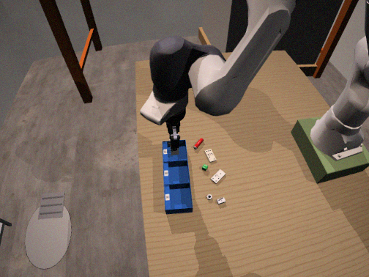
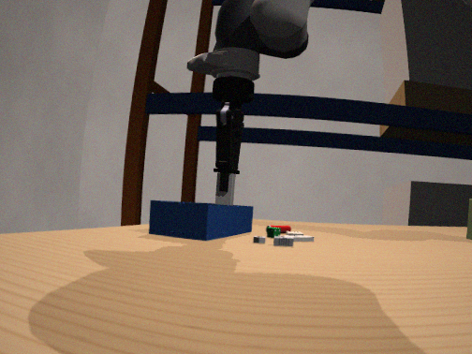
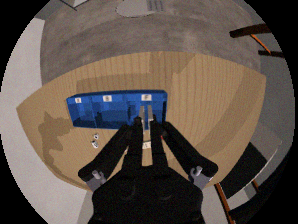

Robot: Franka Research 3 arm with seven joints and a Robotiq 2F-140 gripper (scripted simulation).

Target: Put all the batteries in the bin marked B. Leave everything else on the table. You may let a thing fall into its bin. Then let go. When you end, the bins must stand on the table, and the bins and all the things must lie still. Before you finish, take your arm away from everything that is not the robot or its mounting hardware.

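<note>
Right now the blue bin is 80 mm to the left of my hand and 40 mm below it. Round my hand: grey ring 160 mm to the left, 110 mm behind, 60 mm below; red battery 90 mm behind, 60 mm below, 50 mm to the right; green cube 100 mm behind, 60 mm below, 50 mm to the left.
</note>
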